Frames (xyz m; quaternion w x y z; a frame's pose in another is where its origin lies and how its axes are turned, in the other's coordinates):
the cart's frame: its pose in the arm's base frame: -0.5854 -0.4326 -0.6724 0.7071 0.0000 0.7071 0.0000
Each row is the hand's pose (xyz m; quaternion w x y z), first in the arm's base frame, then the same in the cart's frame.
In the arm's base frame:
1: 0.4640 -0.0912 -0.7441 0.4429 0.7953 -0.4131 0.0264
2: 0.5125 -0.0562 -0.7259 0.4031 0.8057 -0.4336 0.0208
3: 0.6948 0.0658 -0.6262 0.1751 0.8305 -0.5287 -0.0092
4: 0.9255 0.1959 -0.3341 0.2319 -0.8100 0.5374 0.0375
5: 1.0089 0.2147 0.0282 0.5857 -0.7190 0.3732 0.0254
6: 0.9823 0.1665 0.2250 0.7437 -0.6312 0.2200 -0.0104
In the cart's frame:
1: 0.0717 0.3414 1.0494 0.0211 0.5437 -0.6053 0.5810
2: 0.0535 0.3764 1.0979 0.0216 -0.5550 0.5916 -0.5844
3: -0.0462 0.4984 1.2802 0.2500 -0.5938 0.4977 -0.5807
4: -0.3383 0.6285 1.5109 0.5440 -0.5992 0.2160 -0.5462
5: -0.7006 0.6473 1.5943 0.6781 -0.5264 -0.1503 -0.4905
6: -0.8974 0.5991 1.5677 0.6814 -0.4390 -0.3703 -0.4537

